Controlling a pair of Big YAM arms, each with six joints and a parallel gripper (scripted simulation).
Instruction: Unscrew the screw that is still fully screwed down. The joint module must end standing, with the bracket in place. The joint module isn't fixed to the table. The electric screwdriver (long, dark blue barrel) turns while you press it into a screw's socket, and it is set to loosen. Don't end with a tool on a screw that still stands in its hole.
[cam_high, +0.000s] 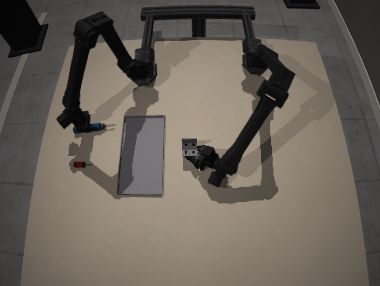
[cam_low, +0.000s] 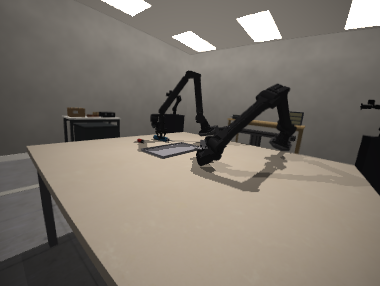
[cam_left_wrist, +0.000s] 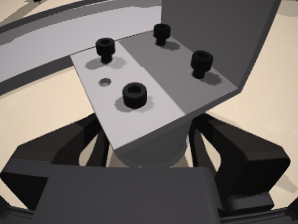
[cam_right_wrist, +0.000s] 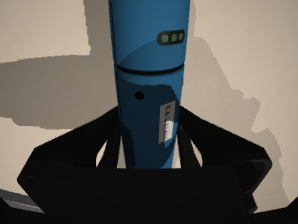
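The joint module is 1 cm above my left hand. Also, from my left hand: grey bracket 5 cm above; flat grey tray 3 cm behind, 24 cm to the right, 2 cm below; red-handled tool 55 cm to the right, 1 cm below.
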